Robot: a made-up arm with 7 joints. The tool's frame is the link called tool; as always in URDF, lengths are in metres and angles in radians. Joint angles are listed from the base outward. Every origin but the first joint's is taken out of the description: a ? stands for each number. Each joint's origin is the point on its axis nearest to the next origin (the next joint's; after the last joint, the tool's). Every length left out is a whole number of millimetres.
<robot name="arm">
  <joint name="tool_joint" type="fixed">
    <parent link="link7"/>
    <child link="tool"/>
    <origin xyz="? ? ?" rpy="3.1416 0 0"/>
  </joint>
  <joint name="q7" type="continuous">
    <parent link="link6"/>
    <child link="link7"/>
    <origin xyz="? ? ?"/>
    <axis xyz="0 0 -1"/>
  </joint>
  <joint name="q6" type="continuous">
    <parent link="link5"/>
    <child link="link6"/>
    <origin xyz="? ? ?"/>
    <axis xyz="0 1 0"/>
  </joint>
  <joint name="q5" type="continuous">
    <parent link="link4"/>
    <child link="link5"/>
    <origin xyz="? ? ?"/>
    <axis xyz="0 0 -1"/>
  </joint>
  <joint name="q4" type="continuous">
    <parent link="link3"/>
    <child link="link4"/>
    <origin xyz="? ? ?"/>
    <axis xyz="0 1 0"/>
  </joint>
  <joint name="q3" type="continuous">
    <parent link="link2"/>
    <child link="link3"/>
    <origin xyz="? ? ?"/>
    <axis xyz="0 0 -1"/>
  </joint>
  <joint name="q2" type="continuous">
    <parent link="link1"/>
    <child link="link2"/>
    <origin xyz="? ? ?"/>
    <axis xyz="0 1 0"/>
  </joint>
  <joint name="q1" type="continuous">
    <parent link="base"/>
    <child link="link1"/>
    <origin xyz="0 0 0.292"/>
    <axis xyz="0 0 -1"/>
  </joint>
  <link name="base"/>
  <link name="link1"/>
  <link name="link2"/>
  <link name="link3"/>
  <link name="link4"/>
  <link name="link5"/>
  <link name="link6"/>
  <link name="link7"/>
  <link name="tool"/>
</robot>
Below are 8 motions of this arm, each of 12 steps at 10 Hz.
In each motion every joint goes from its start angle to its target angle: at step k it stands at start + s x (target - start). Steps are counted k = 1, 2, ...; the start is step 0. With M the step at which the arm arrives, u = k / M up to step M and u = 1 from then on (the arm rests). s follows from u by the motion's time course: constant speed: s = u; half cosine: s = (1 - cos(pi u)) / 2; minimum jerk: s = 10 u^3 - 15 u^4 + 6 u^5.
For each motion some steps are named. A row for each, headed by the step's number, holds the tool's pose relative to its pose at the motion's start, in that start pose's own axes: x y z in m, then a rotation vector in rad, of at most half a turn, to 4 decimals.
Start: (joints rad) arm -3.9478 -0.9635 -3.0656 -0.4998 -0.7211 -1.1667 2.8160
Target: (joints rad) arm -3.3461 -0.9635 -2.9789 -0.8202 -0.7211 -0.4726 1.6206
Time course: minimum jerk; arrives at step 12
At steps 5, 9, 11, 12:
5: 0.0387 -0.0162 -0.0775 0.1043 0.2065 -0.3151
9: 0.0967 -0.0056 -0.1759 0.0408 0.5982 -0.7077
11: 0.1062 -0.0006 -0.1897 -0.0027 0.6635 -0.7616
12: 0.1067 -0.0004 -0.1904 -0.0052 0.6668 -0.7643

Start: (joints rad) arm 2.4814 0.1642 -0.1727 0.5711 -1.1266 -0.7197 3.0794
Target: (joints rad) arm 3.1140 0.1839 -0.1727 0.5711 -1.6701 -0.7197 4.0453
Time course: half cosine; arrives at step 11
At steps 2, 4, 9, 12:
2: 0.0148 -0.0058 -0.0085 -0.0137 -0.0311 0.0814
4: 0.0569 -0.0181 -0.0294 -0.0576 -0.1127 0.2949
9: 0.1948 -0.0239 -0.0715 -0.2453 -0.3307 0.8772
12: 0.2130 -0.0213 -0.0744 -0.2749 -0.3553 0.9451

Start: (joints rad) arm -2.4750 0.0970 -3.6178 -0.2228 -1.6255 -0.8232 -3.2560
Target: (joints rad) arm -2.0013 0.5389 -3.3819 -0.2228 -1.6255 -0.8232 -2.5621
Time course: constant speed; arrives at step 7
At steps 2, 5, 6, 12:
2: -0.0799 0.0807 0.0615 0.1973 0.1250 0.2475
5: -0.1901 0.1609 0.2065 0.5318 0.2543 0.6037
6: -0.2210 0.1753 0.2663 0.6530 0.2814 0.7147
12: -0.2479 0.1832 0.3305 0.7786 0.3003 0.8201

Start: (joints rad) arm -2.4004 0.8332 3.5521 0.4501 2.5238 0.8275 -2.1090
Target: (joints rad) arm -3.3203 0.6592 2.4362 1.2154 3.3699 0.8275 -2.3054
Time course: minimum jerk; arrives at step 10
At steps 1, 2, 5, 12:
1: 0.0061 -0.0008 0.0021 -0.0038 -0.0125 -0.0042
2: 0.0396 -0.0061 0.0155 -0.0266 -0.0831 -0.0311
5: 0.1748 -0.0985 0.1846 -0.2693 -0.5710 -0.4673
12: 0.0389 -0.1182 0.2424 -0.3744 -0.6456 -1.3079

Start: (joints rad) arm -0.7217 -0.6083 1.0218 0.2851 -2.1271 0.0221 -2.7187
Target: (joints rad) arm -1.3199 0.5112 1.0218 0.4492 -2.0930 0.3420 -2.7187
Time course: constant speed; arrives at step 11
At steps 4, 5, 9, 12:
4: -0.2694 -0.2852 0.0517 -0.3319 0.4033 -0.1243
5: -0.3437 -0.3360 0.0928 -0.4026 0.5127 -0.1646
9: -0.6269 -0.4298 0.3443 -0.6301 0.9793 -0.3514
12: -0.7393 -0.4088 0.5064 -0.7079 1.2282 -0.4543

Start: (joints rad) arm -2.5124 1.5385 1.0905 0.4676 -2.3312 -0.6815 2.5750
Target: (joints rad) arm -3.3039 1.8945 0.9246 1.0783 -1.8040 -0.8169 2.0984
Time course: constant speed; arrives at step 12
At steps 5, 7, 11, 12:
5: -0.0456 -0.1500 0.1807 -0.0291 0.1511 0.1830
7: -0.0430 -0.1987 0.2558 -0.0184 0.2335 0.2662
11: -0.0055 -0.2742 0.3948 0.0374 0.4331 0.4376
12: 0.0094 -0.2884 0.4255 0.0578 0.4894 0.4805

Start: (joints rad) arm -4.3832 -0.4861 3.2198 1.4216 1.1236 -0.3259 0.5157
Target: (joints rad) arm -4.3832 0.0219 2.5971 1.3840 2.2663 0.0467 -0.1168
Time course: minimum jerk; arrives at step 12
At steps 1, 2, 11, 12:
1: -0.0013 0.0014 0.0006 0.0006 0.0021 0.0020
2: -0.0093 0.0095 0.0041 0.0043 0.0142 0.0145
11: -0.2715 0.2388 0.2400 0.4946 0.1510 0.5339
12: -0.2729 0.2396 0.2419 0.4992 0.1511 0.5366

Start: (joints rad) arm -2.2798 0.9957 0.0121 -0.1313 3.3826 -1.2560 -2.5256
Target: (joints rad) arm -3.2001 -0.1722 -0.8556 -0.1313 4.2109 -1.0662 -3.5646
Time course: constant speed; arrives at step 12
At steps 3, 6, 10, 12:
3: -0.1055 0.0049 0.2439 -0.0035 0.4044 -0.2705
6: -0.1006 0.0334 0.4854 -0.1572 0.7923 -0.5827
10: 0.0522 0.1265 0.7174 -0.5775 1.2196 -1.0301
12: 0.1693 0.1924 0.7682 -0.8700 1.3738 -1.2544

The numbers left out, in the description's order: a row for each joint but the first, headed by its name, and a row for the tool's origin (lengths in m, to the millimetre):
tool: 0 0 0
q7: 0 0 0.091
q6: 0 0 0
q5: 0 0 0.348
q4: 0 -0.017 0
q3: 0 0 0.436
q2: 0 -0.012 0

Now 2 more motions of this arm.
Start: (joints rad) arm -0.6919 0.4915 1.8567 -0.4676 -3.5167 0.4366 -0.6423
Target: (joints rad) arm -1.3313 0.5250 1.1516 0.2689 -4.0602 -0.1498 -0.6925
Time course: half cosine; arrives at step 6
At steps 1, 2, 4, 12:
1: 0.0097 -0.0212 -0.0029 -0.1016 -0.0123 -0.0864
2: 0.0212 -0.0703 -0.0010 -0.3518 -0.0312 -0.3571
4: -0.0309 -0.0887 0.0154 -0.7775 0.0478 -1.2944
12: -0.0575 -0.0227 0.0002 -0.8129 0.1740 -1.8254

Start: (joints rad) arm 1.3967 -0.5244 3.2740 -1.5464 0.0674 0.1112 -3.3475
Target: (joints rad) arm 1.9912 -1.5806 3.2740 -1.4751 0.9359 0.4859 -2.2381
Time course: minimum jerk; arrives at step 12
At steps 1, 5, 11, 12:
1: -0.0031 0.0003 0.0022 0.0008 0.0079 0.0112
5: -0.1733 -0.0265 0.1882 0.1652 0.5031 0.8010
11: -0.1739 -0.2687 0.6066 1.0593 1.1994 2.3091
12: -0.1720 -0.2710 0.6095 1.0698 1.2034 2.3198

